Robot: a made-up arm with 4 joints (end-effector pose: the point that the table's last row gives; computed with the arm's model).
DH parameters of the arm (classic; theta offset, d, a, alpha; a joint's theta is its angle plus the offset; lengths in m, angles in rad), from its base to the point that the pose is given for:
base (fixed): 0 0 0 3.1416
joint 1: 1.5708 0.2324 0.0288 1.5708
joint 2: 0 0.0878 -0.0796 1.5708
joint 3: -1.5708 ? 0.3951 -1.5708
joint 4: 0 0.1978 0.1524 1.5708
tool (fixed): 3.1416 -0.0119 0 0
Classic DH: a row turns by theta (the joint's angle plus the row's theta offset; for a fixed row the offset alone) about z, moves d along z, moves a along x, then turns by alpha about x.
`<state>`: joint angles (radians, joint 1 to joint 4).
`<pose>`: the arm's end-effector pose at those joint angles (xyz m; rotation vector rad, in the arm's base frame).
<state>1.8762 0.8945 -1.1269 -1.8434</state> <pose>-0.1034 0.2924 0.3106 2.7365 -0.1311 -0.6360</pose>
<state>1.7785 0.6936 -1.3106 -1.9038</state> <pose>0.0046 0.1984 0.3606 2.8667 -0.0767 -0.8266</pose>
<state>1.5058 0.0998 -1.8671 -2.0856</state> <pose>0.3762 0.0294 0.2619 -2.6596 0.2867 1.3798</pose>
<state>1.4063 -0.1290 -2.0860 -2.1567</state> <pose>0.4866 0.0061 0.1517 -2.5288 0.4941 1.5651</pose>
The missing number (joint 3, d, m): 0.3129
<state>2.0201 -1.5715 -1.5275 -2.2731</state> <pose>0.4208 -0.0663 -0.6092 -0.9406 0.1572 2.5316</pose>
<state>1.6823 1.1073 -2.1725 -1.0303</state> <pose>-0.1773 -0.1799 0.4912 -2.1975 0.0926 1.1619</pose>
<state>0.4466 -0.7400 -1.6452 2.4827</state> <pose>0.0886 0.3923 -0.3066 2.6321 1.5550 -0.0658</pose>
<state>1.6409 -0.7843 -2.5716 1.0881</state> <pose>0.4145 -0.3944 -0.4578 1.7074 -0.2362 1.2212</pose>
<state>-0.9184 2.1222 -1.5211 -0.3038</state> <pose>0.4301 -0.5007 0.1080 0.8307 2.2962 -0.2548</pose>
